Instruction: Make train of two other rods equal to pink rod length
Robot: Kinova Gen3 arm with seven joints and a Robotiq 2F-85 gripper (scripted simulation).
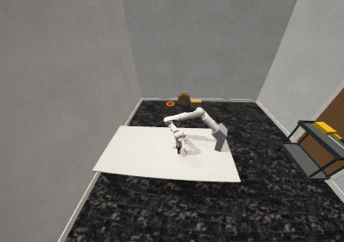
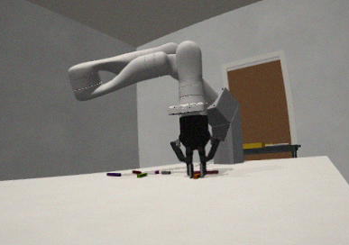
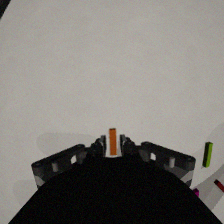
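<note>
Now: the orange rod 1 cm below my hand. From my hand the other things lie so: pink rod (9 cm behind, 1 cm to the left, 1 cm below); then grey rod (14 cm behind, 11 cm to the right, 1 cm below); then lime rod (7 cm behind, 17 cm to the right, 1 cm below).
</note>
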